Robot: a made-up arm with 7 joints. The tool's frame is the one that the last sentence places.
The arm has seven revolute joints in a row. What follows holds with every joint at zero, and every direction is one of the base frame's. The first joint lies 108 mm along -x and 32 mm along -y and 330 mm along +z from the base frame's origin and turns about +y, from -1.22 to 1.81 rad. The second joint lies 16 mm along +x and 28 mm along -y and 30 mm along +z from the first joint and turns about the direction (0.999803, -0.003, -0.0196), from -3.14 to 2.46 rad. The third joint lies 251 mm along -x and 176 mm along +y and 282 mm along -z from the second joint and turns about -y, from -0.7 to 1.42 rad. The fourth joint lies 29 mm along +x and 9 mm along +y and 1 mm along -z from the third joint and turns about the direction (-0.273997, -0.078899, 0.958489), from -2.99 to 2.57 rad. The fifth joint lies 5 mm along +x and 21 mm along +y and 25 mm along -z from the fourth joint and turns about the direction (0.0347, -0.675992, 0.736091), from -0.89 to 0.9 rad. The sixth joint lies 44 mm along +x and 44 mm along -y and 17 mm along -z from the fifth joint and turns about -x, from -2.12 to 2.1 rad. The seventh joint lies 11 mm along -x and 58 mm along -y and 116 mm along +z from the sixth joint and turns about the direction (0.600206, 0.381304, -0.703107), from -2.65 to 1.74 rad. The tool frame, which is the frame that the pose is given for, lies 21 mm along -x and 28 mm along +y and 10 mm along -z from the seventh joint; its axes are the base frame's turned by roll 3.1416, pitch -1.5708 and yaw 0 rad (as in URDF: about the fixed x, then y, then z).
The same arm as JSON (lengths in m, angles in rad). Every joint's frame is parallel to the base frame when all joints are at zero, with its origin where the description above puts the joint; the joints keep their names.
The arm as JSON. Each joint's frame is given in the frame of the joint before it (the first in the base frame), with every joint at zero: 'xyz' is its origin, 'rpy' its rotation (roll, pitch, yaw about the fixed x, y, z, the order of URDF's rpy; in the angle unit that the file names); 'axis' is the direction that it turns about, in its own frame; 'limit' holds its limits. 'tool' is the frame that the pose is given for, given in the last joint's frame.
{
  "units": {
    "length": "m",
    "angle": "rad"
  },
  "joints": [
    {
      "name": "joint 1",
      "type": "revolute",
      "origin": {
        "xyz": [
          -0.108,
          -0.032,
          0.33
        ],
        "rpy": [
          0.0,
          0.0,
          0.0
        ]
      },
      "axis": [
        0.0,
        1.0,
        0.0
      ],
      "limit": {
        "lower": -1.22,
        "upper": 1.81
      }
    },
    {
      "name": "joint 2",
      "type": "revolute",
      "origin": {
        "xyz": [
          0.016,
          -0.028,
          0.03
        ],
        "rpy": [
          0.0,
          0.0,
          0.0
        ]
      },
      "axis": [
        0.999803,
        -0.003,
        -0.0196
      ],
      "limit": {
        "lower": -3.14,
        "upper": 2.46
      }
    },
    {
      "name": "joint 3",
      "type": "revolute",
      "origin": {
        "xyz": [
          -0.251,
          0.176,
          -0.282
        ],
        "rpy": [
          0.0,
          0.0,
          0.0
        ]
      },
      "axis": [
        0.0,
        -1.0,
        0.0
      ],
      "limit": {
        "lower": -0.7,
        "upper": 1.42
      }
    },
    {
      "name": "joint 4",
      "type": "revolute",
      "origin": {
        "xyz": [
          0.029,
          0.009,
          -0.001
        ],
        "rpy": [
          0.0,
          0.0,
          0.0
        ]
      },
      "axis": [
        -0.273997,
        -0.078899,
        0.958489
      ],
      "limit": {
        "lower": -2.99,
        "upper": 2.57
      }
    },
    {
      "name": "joint 5",
      "type": "revolute",
      "origin": {
        "xyz": [
          0.005,
          0.021,
          -0.025
        ],
        "rpy": [
          0.0,
          0.0,
          0.0
        ]
      },
      "axis": [
        0.0347,
        -0.675992,
        0.736091
      ],
      "limit": {
        "lower": -0.89,
        "upper": 0.9
      }
    },
    {
      "name": "joint 6",
      "type": "revolute",
      "origin": {
        "xyz": [
          0.044,
          -0.044,
          -0.017
        ],
        "rpy": [
          0.0,
          0.0,
          0.0
        ]
      },
      "axis": [
        -1.0,
        0.0,
        0.0
      ],
      "limit": {
        "lower": -2.12,
        "upper": 2.1
      }
    },
    {
      "name": "joint 7",
      "type": "revolute",
      "origin": {
        "xyz": [
          -0.011,
          -0.058,
          0.116
        ],
        "rpy": [
          0.0,
          0.0,
          0.0
        ]
      },
      "axis": [
        0.600206,
        0.381304,
        -0.703107
      ],
      "limit": {
        "lower": -2.65,
        "upper": 1.74
      }
    }
  ],
  "tool": {
    "origin": {
      "xyz": [
        -0.021,
        0.028,
        -0.01
      ],
      "rpy": [
        -3.1416,
        -1.5708,
        0.0
      ]
    }
  }
}

